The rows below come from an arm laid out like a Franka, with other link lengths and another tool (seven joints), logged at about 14 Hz.
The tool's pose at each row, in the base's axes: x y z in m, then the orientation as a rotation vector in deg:
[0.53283, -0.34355, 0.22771, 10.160, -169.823, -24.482]
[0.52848, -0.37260, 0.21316, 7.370, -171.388, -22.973]
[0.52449, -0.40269, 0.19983, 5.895, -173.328, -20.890]
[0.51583, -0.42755, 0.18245, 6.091, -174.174, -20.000]
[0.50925, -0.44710, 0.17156, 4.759, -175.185, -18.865]
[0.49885, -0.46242, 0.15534, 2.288, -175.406, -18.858]
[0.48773, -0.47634, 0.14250, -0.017, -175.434, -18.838]
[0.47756, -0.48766, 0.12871, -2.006, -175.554, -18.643]
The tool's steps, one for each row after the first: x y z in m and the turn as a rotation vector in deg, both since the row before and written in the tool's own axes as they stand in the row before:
[0.00645, -0.03145, 0.00660, 1.067, -1.405, 1.786]
[0.00552, -0.03221, 0.00556, 1.525, -1.672, 0.887]
[0.00908, -0.02778, 0.01187, 0.672, -0.705, -0.167]
[0.00729, -0.02109, 0.00678, 0.800, -0.909, 0.818]
[0.01033, -0.01794, 0.01332, -0.028, -0.341, 1.580]
[0.01079, -0.01612, 0.01030, -0.032, -0.171, 1.486]
[0.00937, -0.01406, 0.01168, 0.094, -0.247, 1.275]

